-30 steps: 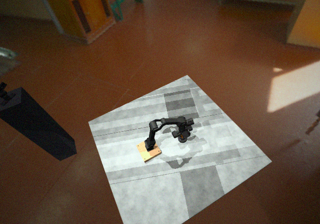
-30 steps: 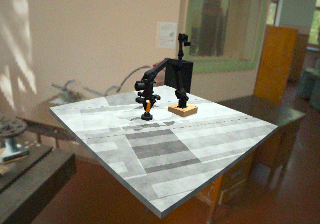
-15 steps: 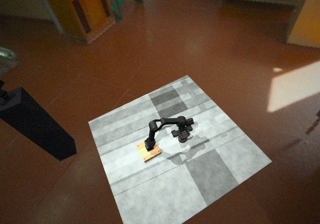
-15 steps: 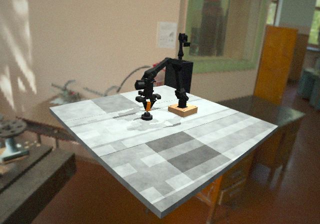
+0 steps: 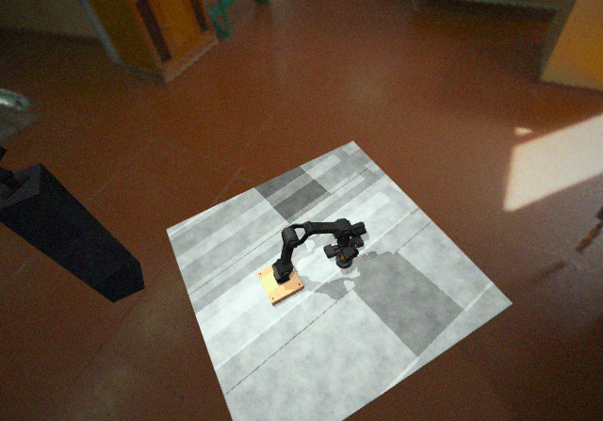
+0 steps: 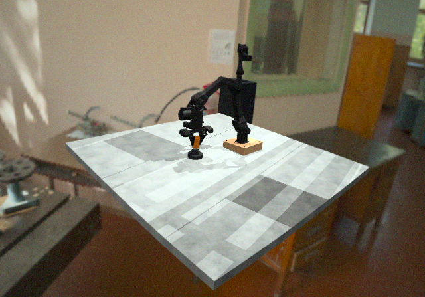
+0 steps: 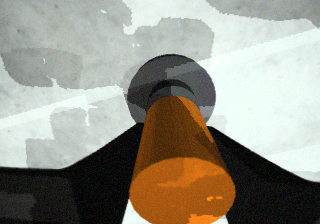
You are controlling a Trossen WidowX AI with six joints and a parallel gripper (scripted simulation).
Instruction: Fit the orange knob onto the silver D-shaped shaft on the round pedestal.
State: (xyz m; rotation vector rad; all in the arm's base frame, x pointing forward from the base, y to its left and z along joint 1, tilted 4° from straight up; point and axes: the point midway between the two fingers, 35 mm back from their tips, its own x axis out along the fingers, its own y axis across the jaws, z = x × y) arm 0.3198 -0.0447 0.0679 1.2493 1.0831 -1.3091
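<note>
My gripper tip is now 30 mm below the orange knob. From my gripper tip the other things lie so: dark round pedestal (40 mm below).
</note>
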